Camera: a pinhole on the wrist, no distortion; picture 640 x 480 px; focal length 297.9 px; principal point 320.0 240.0 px. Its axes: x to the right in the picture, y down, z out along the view. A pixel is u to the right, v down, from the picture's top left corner.
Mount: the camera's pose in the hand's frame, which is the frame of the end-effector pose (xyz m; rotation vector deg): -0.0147 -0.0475 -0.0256 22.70 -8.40 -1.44
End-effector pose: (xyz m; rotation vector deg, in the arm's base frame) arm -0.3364 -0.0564 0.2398 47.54 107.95 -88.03
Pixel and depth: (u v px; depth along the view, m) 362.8 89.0 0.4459
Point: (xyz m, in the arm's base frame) -0.6402 -0.4198 0.4686
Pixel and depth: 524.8 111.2 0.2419
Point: -0.5898 -0.2546 0.2763
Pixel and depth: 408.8 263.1 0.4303
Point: -0.4943 -0.4695 0.2498
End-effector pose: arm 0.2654 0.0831 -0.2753 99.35 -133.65 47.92
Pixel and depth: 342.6 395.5 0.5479
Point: 0.4134 -0.1595 -0.7957
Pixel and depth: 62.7 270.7 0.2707
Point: 0.5104 0.2057 -0.5191
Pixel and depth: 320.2 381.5 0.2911
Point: 0.3799 -0.0181 -0.5342
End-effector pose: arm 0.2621 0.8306 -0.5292 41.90 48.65 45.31
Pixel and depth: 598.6 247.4 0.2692
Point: 0.6118 0.8517 -0.6074
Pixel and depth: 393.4 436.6 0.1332
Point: 0.3816 0.7873 -0.4815
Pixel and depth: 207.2 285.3 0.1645
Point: 0.3516 0.6749 -0.5026
